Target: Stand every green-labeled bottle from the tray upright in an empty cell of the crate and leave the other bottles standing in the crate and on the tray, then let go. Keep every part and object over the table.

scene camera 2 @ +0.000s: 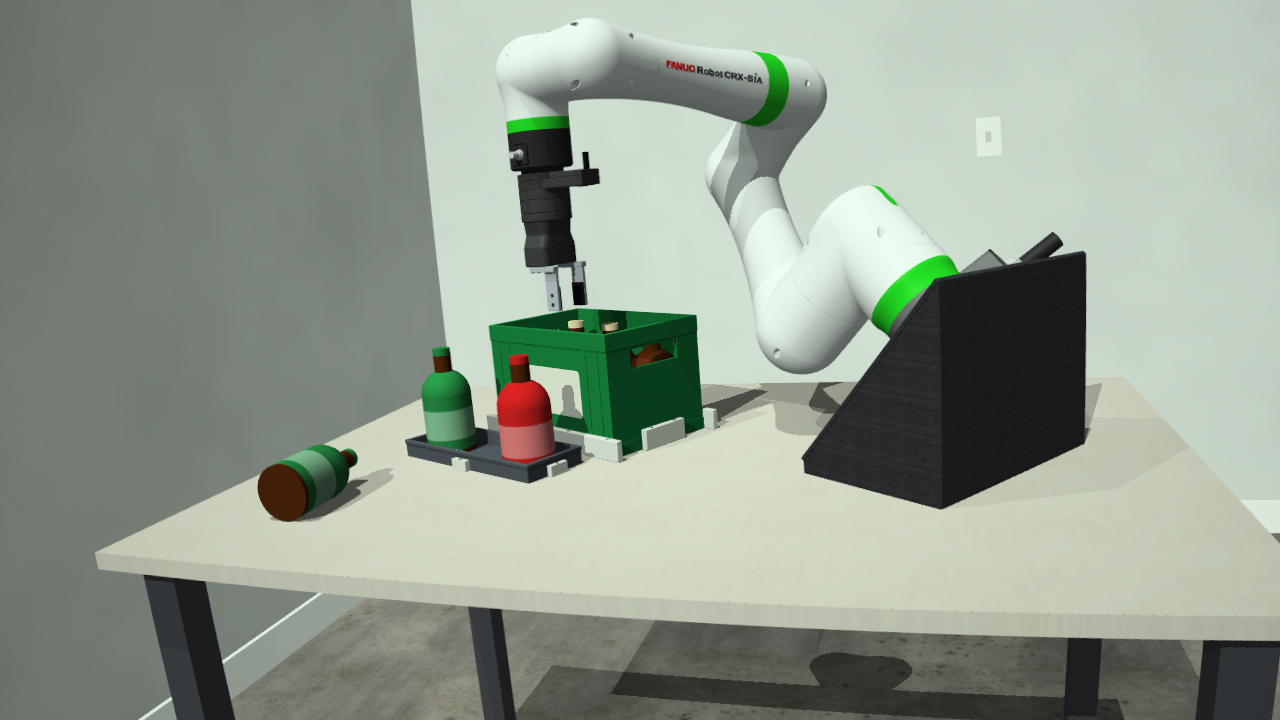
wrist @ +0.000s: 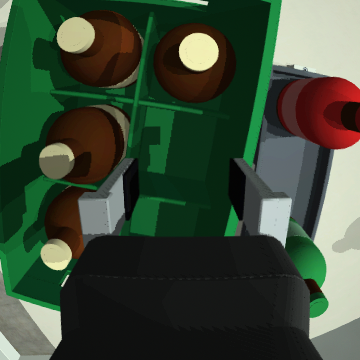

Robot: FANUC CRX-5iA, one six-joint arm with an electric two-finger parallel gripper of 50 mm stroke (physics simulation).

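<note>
Scene camera 2 shows the gripper (scene camera 2: pixel 568 307) together with a red bottle (scene camera 2: pixel 524 412), a green-labeled bottle (scene camera 2: pixel 446 394) and a further green-labeled bottle (scene camera 2: pixel 289 489). In the wrist view there are a brown bottle (wrist: pixel 194 62) and a further brown bottle (wrist: pixel 62 227), and the gripper (wrist: pixel 183 176) is visible there too.
</note>
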